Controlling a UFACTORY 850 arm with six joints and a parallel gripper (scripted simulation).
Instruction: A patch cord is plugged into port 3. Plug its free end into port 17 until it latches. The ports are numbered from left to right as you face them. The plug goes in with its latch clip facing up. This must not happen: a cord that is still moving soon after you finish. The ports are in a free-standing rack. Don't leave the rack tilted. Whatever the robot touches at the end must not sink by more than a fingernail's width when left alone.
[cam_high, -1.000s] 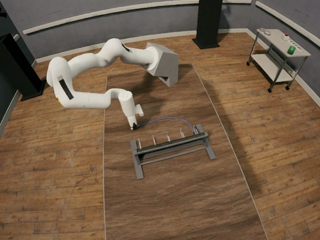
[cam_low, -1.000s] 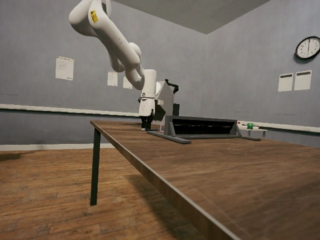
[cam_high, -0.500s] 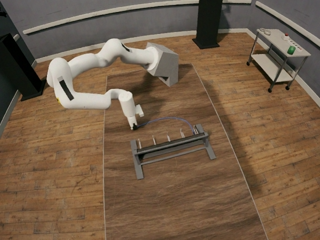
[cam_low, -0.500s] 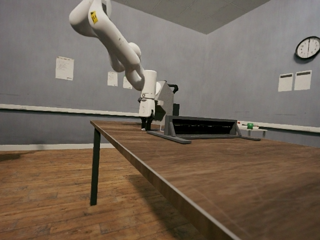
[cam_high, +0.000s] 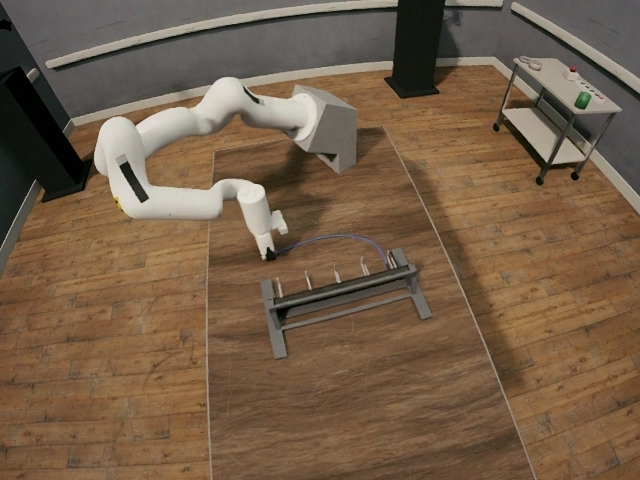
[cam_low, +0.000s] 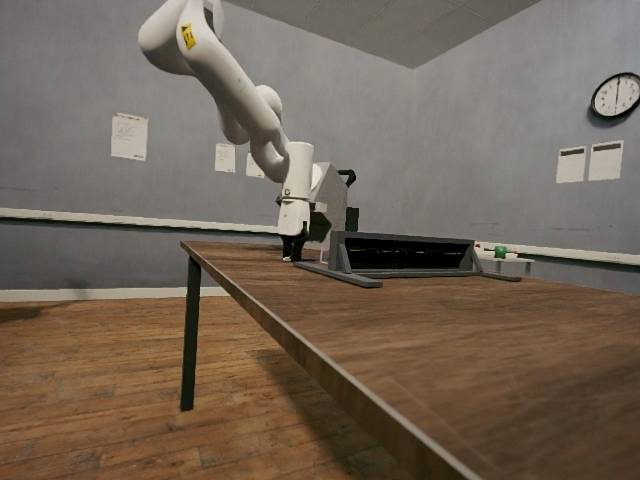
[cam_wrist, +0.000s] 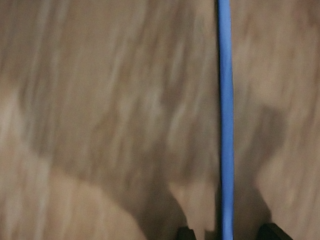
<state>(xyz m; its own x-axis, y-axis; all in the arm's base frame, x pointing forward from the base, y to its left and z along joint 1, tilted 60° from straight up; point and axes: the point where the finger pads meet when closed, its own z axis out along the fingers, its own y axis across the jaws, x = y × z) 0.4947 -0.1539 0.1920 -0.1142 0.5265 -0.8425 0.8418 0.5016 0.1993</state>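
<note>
Right now the white plug is 20 mm to the right of my hand and 20 mm below it.
</note>
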